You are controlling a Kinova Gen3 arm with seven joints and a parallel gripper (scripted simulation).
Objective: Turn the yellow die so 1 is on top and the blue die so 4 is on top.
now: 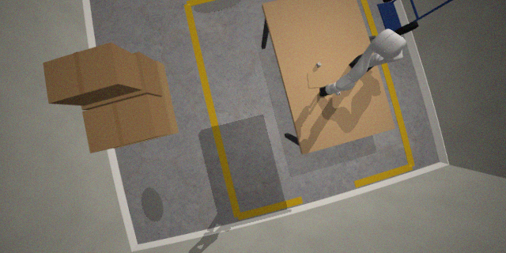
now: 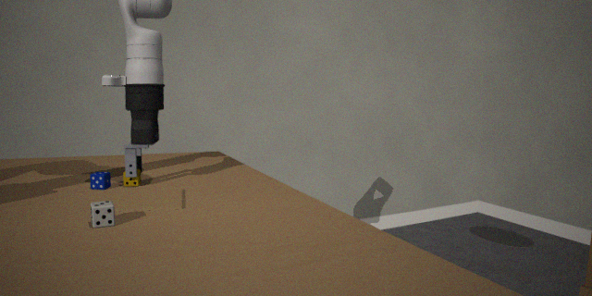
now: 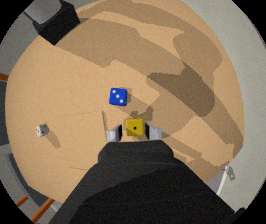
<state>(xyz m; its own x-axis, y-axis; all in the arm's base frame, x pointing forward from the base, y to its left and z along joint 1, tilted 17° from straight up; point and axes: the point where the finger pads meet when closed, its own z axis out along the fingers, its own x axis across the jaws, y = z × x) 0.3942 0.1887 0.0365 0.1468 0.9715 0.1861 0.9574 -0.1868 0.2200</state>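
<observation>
The yellow die lies 2 cm below my hand. Also, from my hand: white die: 3 cm behind, 27 cm to the right, 2 cm below; then tan mat: 2 cm ahead, 13 cm to the right, 4 cm below; then blue die: 6 cm behind, 2 cm to the right, 2 cm below.
</observation>
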